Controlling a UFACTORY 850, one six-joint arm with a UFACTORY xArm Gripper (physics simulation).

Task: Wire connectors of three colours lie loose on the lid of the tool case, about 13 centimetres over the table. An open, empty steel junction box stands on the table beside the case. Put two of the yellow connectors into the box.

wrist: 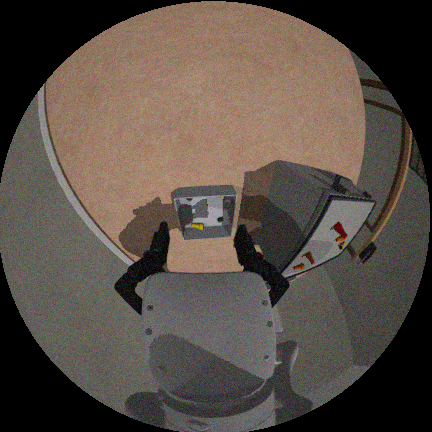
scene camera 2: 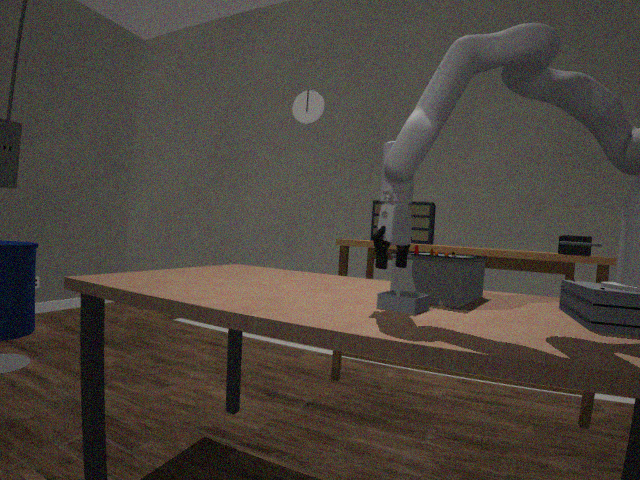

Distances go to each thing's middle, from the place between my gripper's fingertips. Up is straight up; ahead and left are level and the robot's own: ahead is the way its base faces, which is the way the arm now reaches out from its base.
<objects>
Right now my hand is 4 cm past the steel junction box point(wrist: 194, 204), 1 cm to the right of it and 8 cm above it. The rest, counted from my hand: tool case point(scene camera 2: 453, 281): 15 cm behind, 25 cm to the right, 3 cm below.
</objects>
